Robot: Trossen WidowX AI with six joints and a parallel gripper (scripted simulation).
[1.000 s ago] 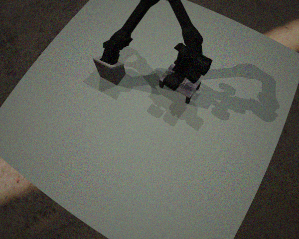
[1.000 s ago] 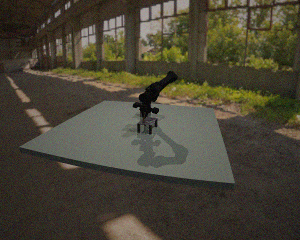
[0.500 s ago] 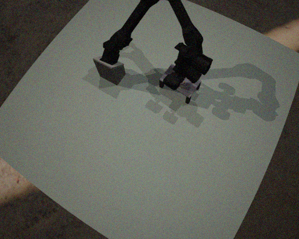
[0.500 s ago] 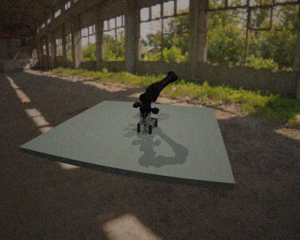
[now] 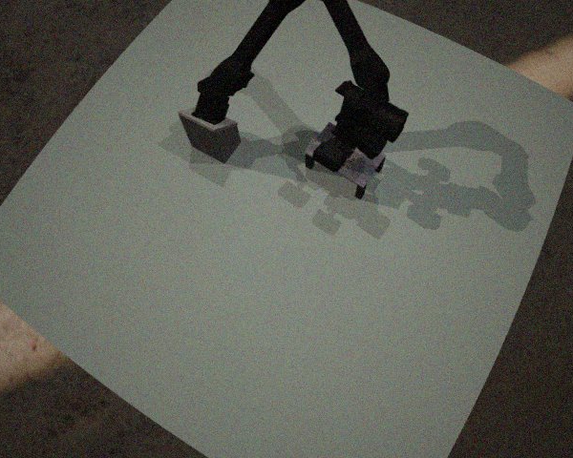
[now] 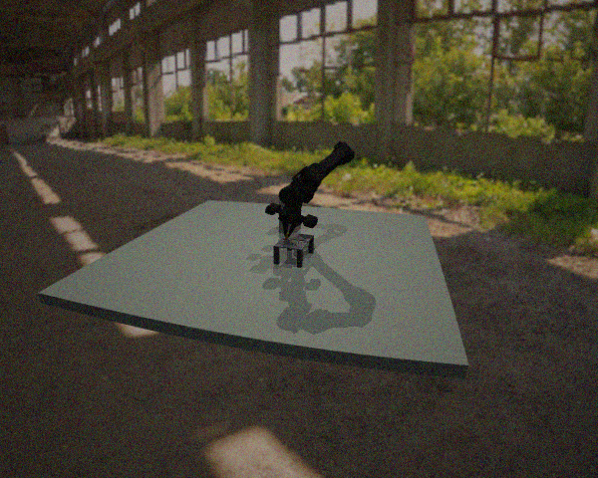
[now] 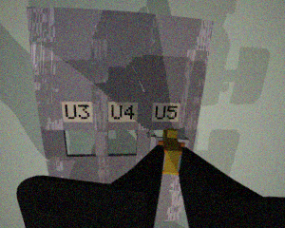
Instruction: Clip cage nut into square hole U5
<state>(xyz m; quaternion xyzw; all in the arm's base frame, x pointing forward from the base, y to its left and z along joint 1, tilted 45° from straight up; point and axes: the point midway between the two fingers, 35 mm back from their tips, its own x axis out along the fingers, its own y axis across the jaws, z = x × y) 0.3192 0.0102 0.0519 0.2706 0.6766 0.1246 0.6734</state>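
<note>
Right now the cage nut is 1 cm below my gripper tip.
</note>
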